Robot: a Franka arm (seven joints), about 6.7 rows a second.
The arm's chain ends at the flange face. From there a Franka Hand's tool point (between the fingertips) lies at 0.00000 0.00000 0.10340 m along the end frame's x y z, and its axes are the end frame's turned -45 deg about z.
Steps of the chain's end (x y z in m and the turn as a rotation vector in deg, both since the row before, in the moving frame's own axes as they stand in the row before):
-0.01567 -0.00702 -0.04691 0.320 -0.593 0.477
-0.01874 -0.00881 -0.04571 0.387 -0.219 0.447
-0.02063 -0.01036 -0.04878 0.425 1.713 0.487
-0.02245 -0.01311 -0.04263 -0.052 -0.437 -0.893
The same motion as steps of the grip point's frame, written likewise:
-0.00646 -0.01721 -0.04692 0.646 -0.193 0.477
-0.00680 -0.02025 -0.04571 0.429 0.119 0.447
-0.00454 -0.02026 -0.04883 -0.911 1.512 0.487
-0.00723 -0.02563 -0.04263 0.272 -0.346 -0.893

